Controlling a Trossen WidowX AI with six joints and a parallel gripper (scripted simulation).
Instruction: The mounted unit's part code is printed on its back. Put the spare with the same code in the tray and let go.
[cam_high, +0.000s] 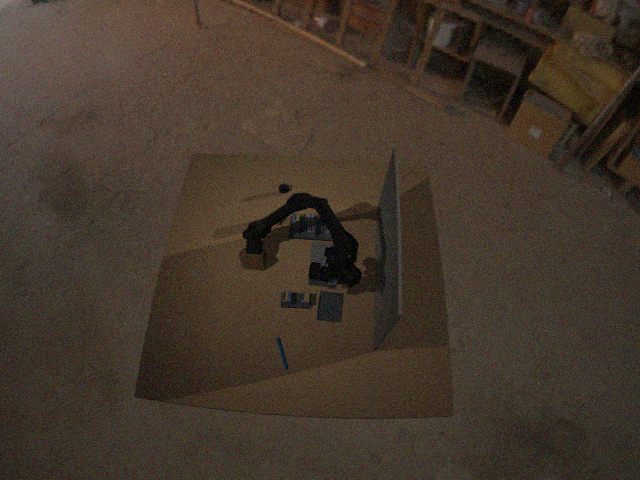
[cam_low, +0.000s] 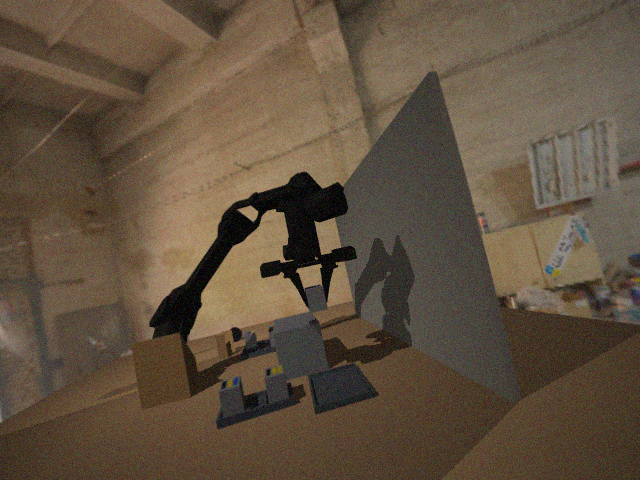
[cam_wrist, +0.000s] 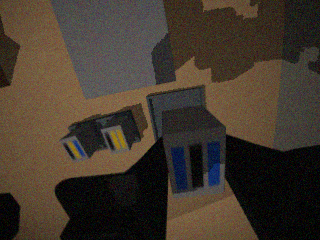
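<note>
The rack lies 140 mm behind my gripper tip, 20 mm to the right of it and 140 mm below it. From my gripper tip the other things lie so: grey wall panel (210 mm ahead, 100 mm to the left, 80 mm above); mounted unit (30 mm behind, 140 mm to the left, 90 mm below); grey spare (20 mm above).
</note>
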